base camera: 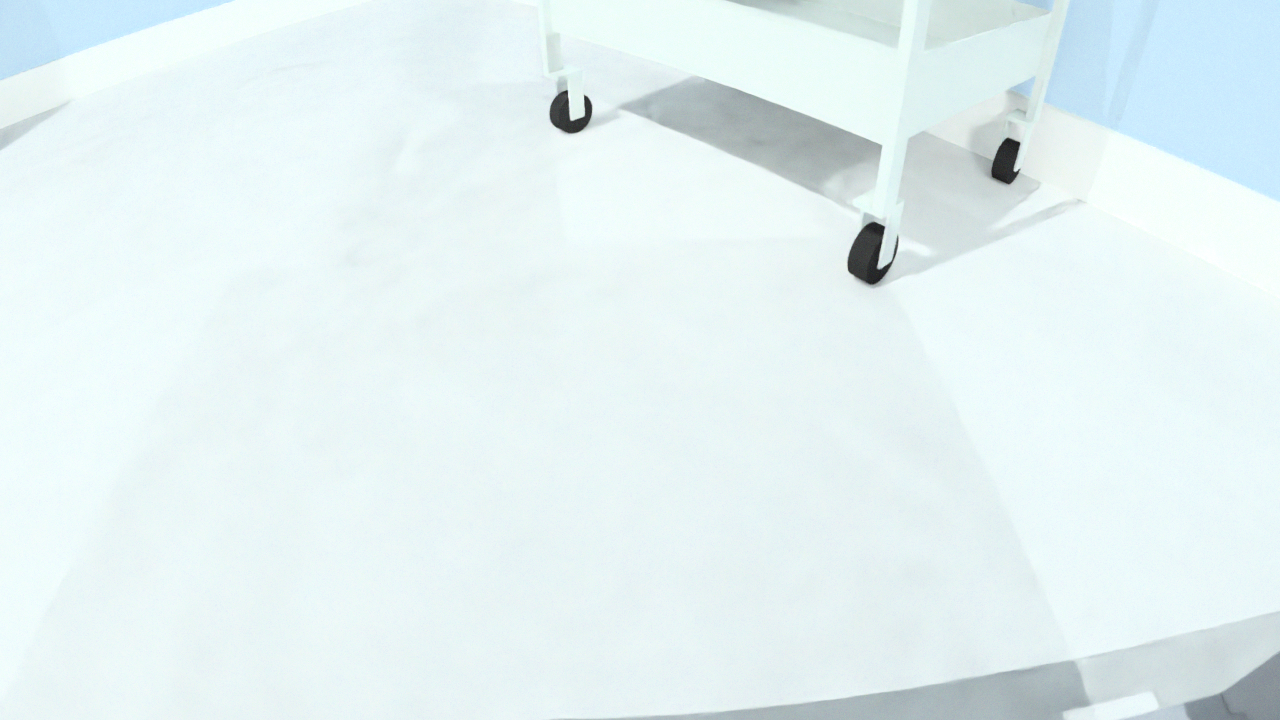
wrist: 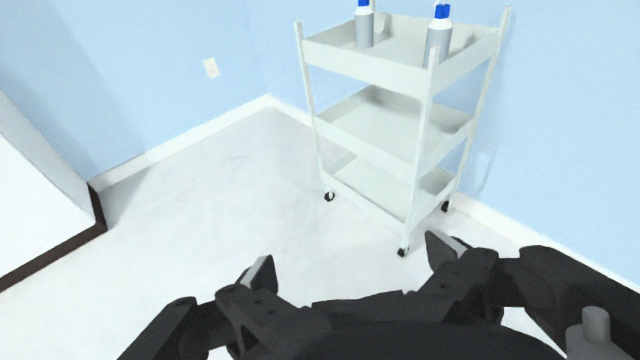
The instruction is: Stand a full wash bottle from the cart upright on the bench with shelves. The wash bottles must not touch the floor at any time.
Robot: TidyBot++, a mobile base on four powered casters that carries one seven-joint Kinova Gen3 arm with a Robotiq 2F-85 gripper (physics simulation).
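Places are measured from the arm's base along level axes (x ahead, y left, z up), in centimetres.
Where they show: gripper, fingertip midpoint: (wrist: 350,259).
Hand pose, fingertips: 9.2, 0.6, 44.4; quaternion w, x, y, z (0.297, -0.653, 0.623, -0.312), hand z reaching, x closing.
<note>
After its pixels a point has its place, as x, y, z.
Two wash bottles with grey bodies, white shoulders and blue caps stand upright on the top tray of the white cart. One wash bottle (wrist: 364,27) {93.7, -13.7, 33.1} is at the left of the tray, the other wash bottle (wrist: 438,40) {71.0, -28.2, 34.1} is near the right front corner, partly behind a post. The three-tier cart (wrist: 367,70) {69.4, -10.5, 29.6} (base camera: 805,80) {62.6, -16.0, -23.8} stands near the wall; in the base camera view its lowest part and wheels show. My gripper (wrist: 350,259) {9.2, 0.6, 44.4} is open and empty, with the cart beyond it. The bench with shelves cannot be made out for certain in either view.
Blue walls (wrist: 165,85) {157.4, 92.8, 0.9} (base camera: 1190,80) {67.7, -59.1, -22.7} with white skirting meet in a corner behind and left of the cart. A white block with a dark base edge (wrist: 45,200) {78.2, 119.5, -7.8} is at the left of the wrist view. A wall socket plate (wrist: 211,68) {175.3, 69.5, 0.3} is on the left wall.
</note>
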